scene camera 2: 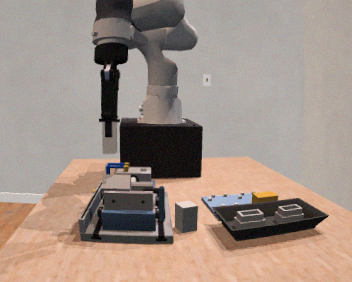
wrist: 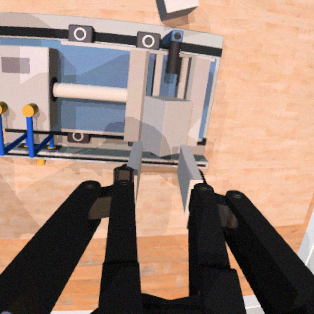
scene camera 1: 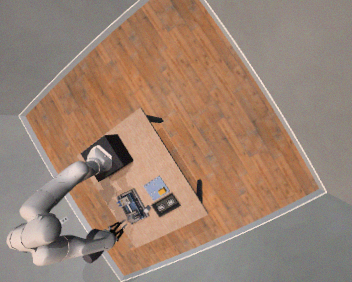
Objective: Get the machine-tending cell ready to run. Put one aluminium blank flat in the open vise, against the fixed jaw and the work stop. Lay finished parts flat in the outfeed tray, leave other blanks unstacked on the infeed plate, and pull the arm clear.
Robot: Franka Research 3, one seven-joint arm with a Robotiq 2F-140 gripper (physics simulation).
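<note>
The vise (scene camera 1: pixel 131 206) (scene camera 2: pixel 129 220) (wrist: pixel 90 112) is open. A grey blank (scene camera 2: pixel 116 182) (wrist: pixel 170 120) is between its jaws, rising above the fixed jaw (scene camera 2: pixel 129 201) (wrist: pixel 200 95) and looking tilted; a gap separates it from the work stop (scene camera 2: pixel 160 200) (wrist: pixel 173 57). My gripper (scene camera 1: pixel 123 225) (scene camera 2: pixel 109 142) (wrist: pixel 159 157) is partly open and empty, above the vise's side. Another grey blank (scene camera 1: pixel 146 210) (scene camera 2: pixel 186 217) stands upright on the table. Two pocketed finished parts (scene camera 2: pixel 250 216) (scene camera 2: pixel 289 211) lie in the black outfeed tray (scene camera 2: pixel 275 229). The blue infeed plate (scene camera 1: pixel 152 186) (scene camera 2: pixel 225 201) lies behind.
An orange block (scene camera 1: pixel 161 191) (scene camera 2: pixel 265 197) is at the infeed plate, partly hidden by the tray in the second scene view. Blue brackets with yellow knobs (wrist: pixel 30 110) stand at the vise's moving end. The black robot base (scene camera 2: pixel 161 147) stands at the table's back.
</note>
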